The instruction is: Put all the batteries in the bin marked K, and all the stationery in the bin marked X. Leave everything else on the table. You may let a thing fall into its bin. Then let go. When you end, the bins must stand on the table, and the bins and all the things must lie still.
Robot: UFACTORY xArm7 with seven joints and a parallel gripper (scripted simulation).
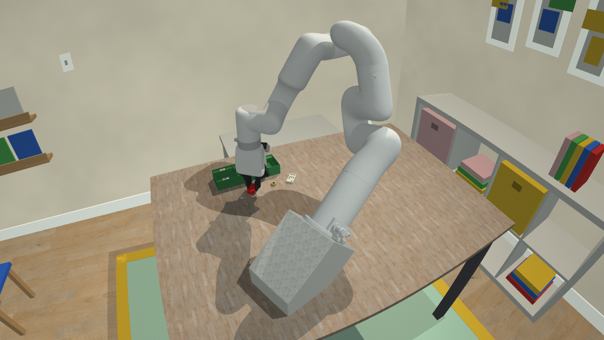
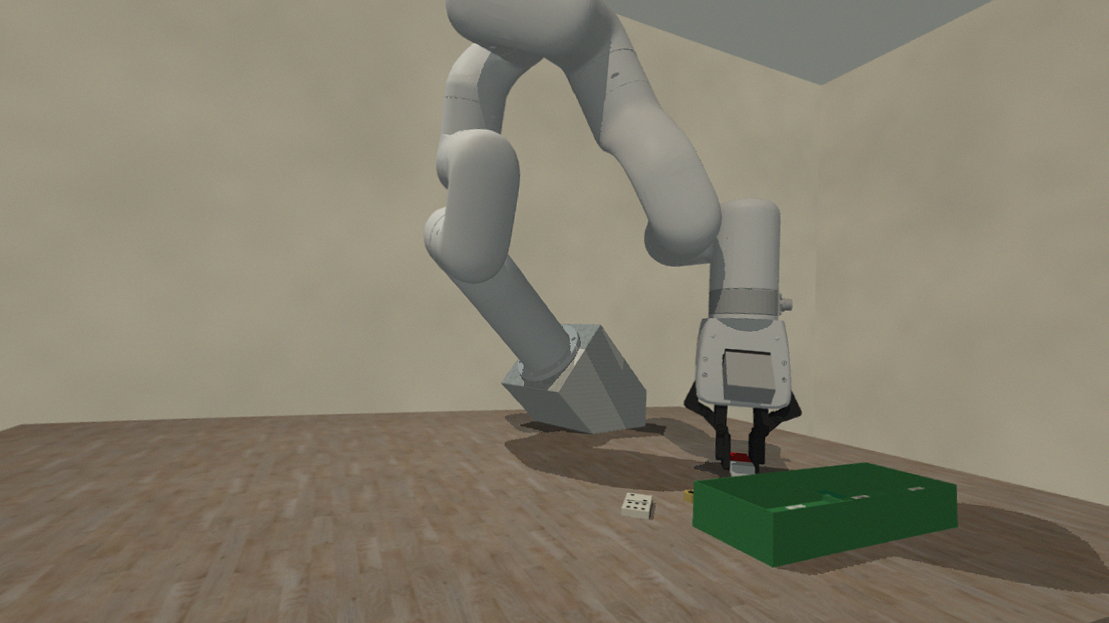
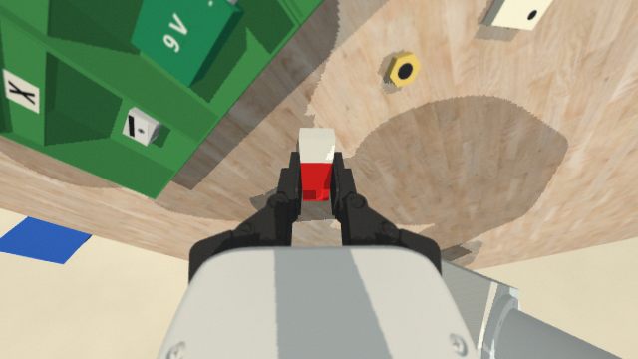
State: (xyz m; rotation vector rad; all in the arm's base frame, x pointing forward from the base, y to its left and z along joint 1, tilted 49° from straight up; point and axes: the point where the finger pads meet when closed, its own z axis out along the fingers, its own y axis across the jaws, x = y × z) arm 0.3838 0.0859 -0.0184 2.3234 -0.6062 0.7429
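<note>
The pencil sharpener lies 10 cm ahead of my hand, 8 cm to the left of it and 3 cm below it. From my hand the other things lie so: red-and-white eraser 2 cm below; green 9 V battery 11 cm ahead, 1 cm to the right, 3 cm below; yellow nut 2 cm ahead, 8 cm to the right, 4 cm below.
</note>
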